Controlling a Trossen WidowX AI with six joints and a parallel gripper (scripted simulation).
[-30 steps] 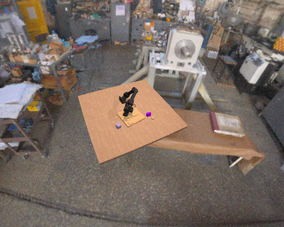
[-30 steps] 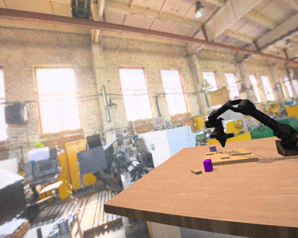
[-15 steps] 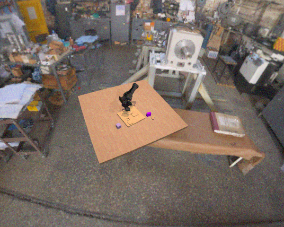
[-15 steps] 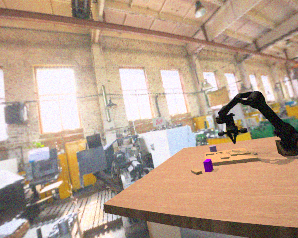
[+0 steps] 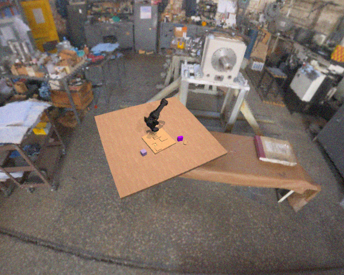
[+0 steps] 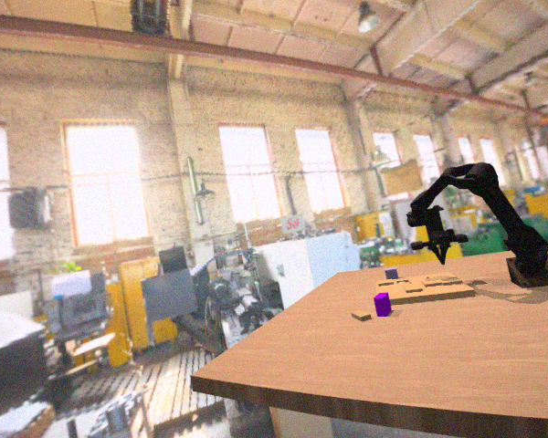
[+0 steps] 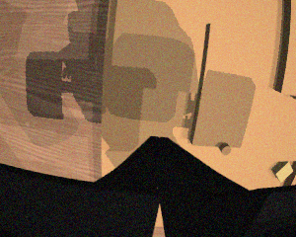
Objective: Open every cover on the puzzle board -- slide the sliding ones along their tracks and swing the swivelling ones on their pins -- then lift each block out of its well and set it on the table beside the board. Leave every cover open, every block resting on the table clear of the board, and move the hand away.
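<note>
Now: gripper tip 11 cm short of the tan puzzle board and 6 cm above it. From my gripper tip the other things lie so: lilac block: 18 cm ahead, 24 cm to the right, 5 cm below; magenta block: 24 cm ahead, 24 cm to the left, 5 cm below.
</note>
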